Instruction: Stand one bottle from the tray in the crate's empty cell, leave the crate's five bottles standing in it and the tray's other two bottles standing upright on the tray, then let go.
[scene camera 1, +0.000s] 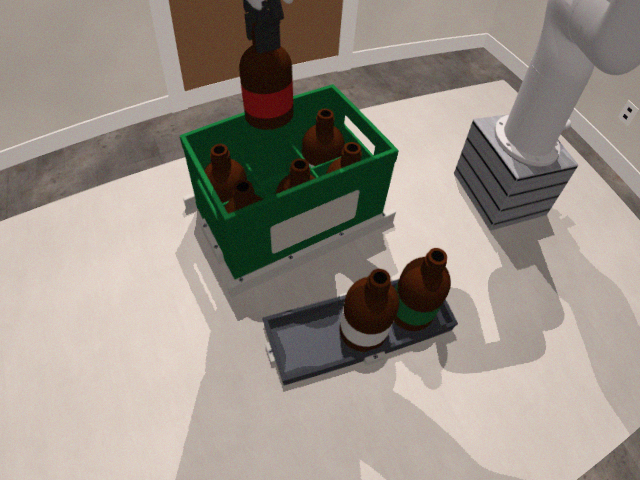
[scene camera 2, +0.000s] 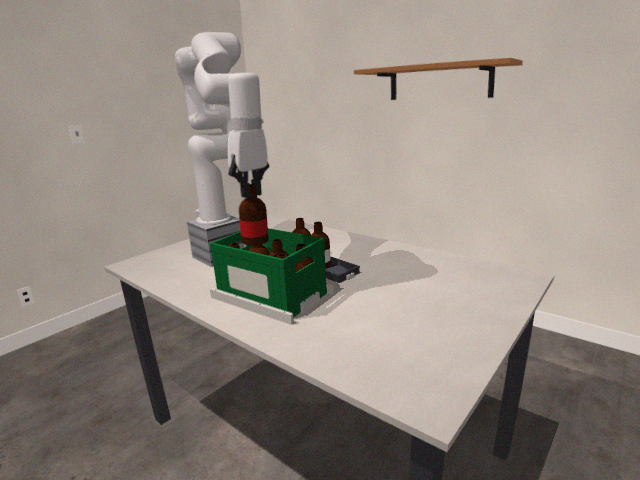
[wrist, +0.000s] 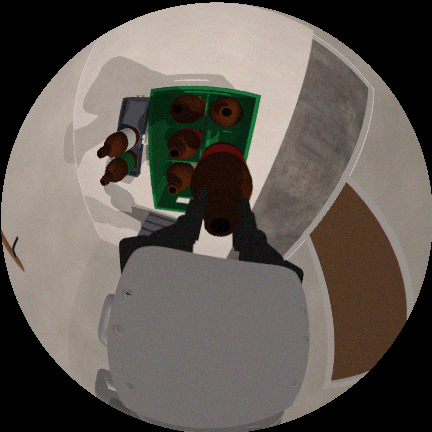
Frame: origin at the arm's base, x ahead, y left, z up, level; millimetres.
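Where they show: gripper, fingertip midpoint: (scene camera 1: 263, 43) (scene camera 2: 251, 196) (wrist: 220, 204); arm's base at its link origin: (scene camera 1: 526, 141) (scene camera 2: 214, 220).
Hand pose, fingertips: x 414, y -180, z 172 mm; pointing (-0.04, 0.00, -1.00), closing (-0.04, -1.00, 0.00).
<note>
Each offset is from my fingertips to the top centre of the thing. "pt": to the spot under its first point.
My gripper (scene camera 1: 267, 42) (scene camera 2: 251, 190) (wrist: 220, 204) is shut on the neck of the red-label bottle {dx -2, dy +0, dz +30 mm} (scene camera 1: 266, 77) (scene camera 2: 253, 210) (wrist: 222, 172), which hangs upright over the green crate {dx -11, dy +50, dz -142 mm} (scene camera 1: 379, 186) (scene camera 2: 277, 284) (wrist: 155, 145), its base near rim height at the back middle cell. Four crate bottles stand clearly in the wrist view, such as the corner one {dx +77, dy +97, dz -155 mm} (wrist: 187, 108); the held bottle mostly hides the fifth, the back right bottle {dx -100, dy +5, dz -155 mm} (scene camera 1: 323, 142). The white-label bottle {dx -18, dy +301, dz -158 mm} (scene camera 1: 369, 310) (scene camera 2: 323, 241) (wrist: 118, 143) and green-label bottle {dx -103, dy +307, dz -158 mm} (scene camera 1: 423, 284) (scene camera 2: 299, 226) (wrist: 120, 169) stand upright on the tray {pt dx +70, dy +282, dz -312 mm} (scene camera 1: 305, 343) (scene camera 2: 342, 268) (wrist: 134, 111).
The arm's striped base block (scene camera 1: 516, 191) (scene camera 2: 200, 241) stands on the table right of the crate in scene camera 1. Low grey rails (scene camera 1: 320, 242) (scene camera 2: 253, 307) run along the crate's foot. A wall shelf (scene camera 2: 439, 67) is high at the back in scene camera 2.
</note>
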